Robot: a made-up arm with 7 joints.
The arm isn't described. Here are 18 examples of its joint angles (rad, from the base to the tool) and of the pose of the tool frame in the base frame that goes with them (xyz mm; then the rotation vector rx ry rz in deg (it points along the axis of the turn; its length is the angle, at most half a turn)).
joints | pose
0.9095 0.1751 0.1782 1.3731 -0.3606 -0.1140 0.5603 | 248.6 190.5 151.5 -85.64 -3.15 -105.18
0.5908 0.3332 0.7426 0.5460 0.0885 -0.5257 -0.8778 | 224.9 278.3 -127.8 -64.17 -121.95 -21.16
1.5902 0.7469 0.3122 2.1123 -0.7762 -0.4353 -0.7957 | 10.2 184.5 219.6 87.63 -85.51 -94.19
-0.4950 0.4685 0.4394 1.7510 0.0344 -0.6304 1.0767 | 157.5 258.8 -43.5 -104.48 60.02 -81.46
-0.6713 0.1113 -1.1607 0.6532 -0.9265 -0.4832 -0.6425 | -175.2 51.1 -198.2 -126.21 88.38 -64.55
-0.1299 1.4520 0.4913 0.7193 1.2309 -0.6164 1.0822 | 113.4 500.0 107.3 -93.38 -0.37 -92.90
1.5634 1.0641 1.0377 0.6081 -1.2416 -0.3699 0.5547 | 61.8 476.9 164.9 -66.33 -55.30 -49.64
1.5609 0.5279 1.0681 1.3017 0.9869 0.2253 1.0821 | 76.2 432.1 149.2 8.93 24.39 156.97
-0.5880 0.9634 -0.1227 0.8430 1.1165 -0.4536 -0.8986 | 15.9 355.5 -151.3 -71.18 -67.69 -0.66
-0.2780 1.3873 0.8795 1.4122 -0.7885 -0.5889 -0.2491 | 152.3 341.4 149.3 -5.42 18.51 -60.68
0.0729 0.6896 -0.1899 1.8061 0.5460 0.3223 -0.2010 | 193.9 169.6 34.8 -131.12 -12.33 -58.68
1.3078 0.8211 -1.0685 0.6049 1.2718 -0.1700 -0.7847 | 280.6 307.9 61.4 -93.03 -90.91 -47.59
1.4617 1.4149 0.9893 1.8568 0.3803 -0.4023 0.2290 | -152.9 250.0 175.2 58.10 -53.05 -102.82
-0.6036 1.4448 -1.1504 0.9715 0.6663 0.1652 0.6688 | -12.8 399.7 -148.8 -108.01 68.75 82.09
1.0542 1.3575 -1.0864 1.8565 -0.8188 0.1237 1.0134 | 210.5 138.2 39.9 -31.39 72.20 -14.98
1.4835 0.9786 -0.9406 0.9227 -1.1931 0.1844 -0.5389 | 284.3 263.9 96.9 14.70 -5.46 -41.06
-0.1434 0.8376 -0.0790 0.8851 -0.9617 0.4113 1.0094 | 174.4 315.0 -184.9 -87.46 62.03 51.34
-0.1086 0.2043 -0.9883 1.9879 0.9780 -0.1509 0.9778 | 133.8 -18.6 -24.3 75.00 -42.16 54.77
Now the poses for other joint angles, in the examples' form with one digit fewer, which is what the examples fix.
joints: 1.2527 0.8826 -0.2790 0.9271 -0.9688 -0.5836 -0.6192
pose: 244 317 135 -3.9 -18.0 -82.9
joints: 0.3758 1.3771 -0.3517 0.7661 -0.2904 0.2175 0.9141
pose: 211 430 28 -95.8 31.6 23.7
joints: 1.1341 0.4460 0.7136 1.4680 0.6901 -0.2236 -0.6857
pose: 134 308 156 37.6 126.1 85.1
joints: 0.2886 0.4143 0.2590 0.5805 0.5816 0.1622 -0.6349
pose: 189 299 -144 -106.2 -81.4 17.6
